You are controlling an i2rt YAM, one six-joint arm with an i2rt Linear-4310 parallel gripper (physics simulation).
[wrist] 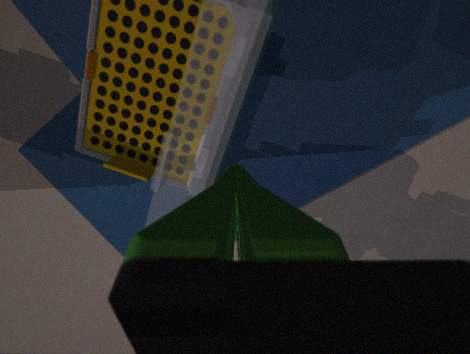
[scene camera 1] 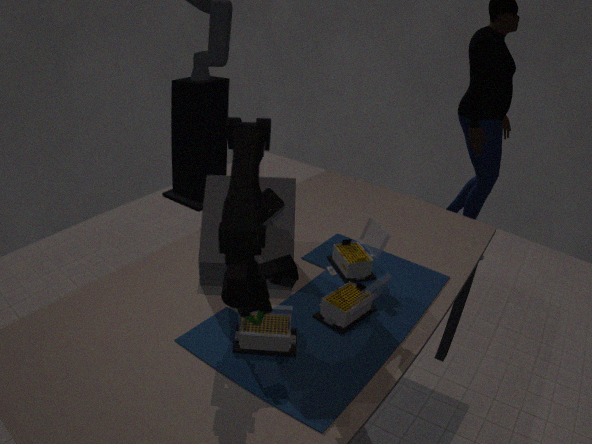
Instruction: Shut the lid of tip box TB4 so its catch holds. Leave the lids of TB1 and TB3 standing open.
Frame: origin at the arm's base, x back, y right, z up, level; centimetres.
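Seen in the pictures: gripper, fingertip midpoint: (wrist: 235, 176) (scene camera 1: 257, 324).
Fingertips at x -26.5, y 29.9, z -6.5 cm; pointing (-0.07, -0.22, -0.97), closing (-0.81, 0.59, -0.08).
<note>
A point is followed by its place in that frame.
A white tip box (scene camera 1: 265, 343) @[x -26.6, y 26.9, z -14.6 cm] with a yellow rack (wrist: 140, 75) @[x -23.9, y 22.6, z -12.1 cm] sits at the near left of the blue mat (scene camera 1: 325, 390) @[x -45.2, y 28.9, z -17.7 cm] (wrist: 310, 115) @[x -31.6, y 32.4, z -17.8 cm]. Its clear lid (wrist: 240, 75) @[x -29.6, y 26.3, z -2.6 cm] is raised at a tilt; in the wrist view it overlaps the rack's right-hand columns. My gripper (scene camera 1: 257, 318) @[x -26.5, y 29.9, z -6.5 cm] (wrist: 235, 176) @[x -26.5, y 29.9, z -6.5 cm] is shut and empty, its green tips over this box in the scene view and close beside the lid's lower end in the wrist view. A middle box (scene camera 1: 342, 316) @[x -36.2, y 7.1, z -13.6 cm] and a far box (scene camera 1: 353, 269) @[x -27.2, y -15.4, z -14.0 cm] have their lids (scene camera 1: 378, 284) @[x -42.4, y 2.0, z -3.5 cm] (scene camera 1: 374, 238) @[x -27.7, y -26.8, z -8.0 cm] standing open. The box labels cannot be read.
The dark arm (scene camera 1: 242, 215) @[x -26.2, y 34.8, z 22.3 cm] rises over the near-left box, in front of a grey block (scene camera 1: 282, 187) @[x -2.7, y -10.9, z 6.8 cm]. The middle and far boxes stand to its right. The table's right edge runs beyond the mat. A person (scene camera 1: 490, 75) and another arm on a black pedestal (scene camera 1: 199, 135) are behind the table.
</note>
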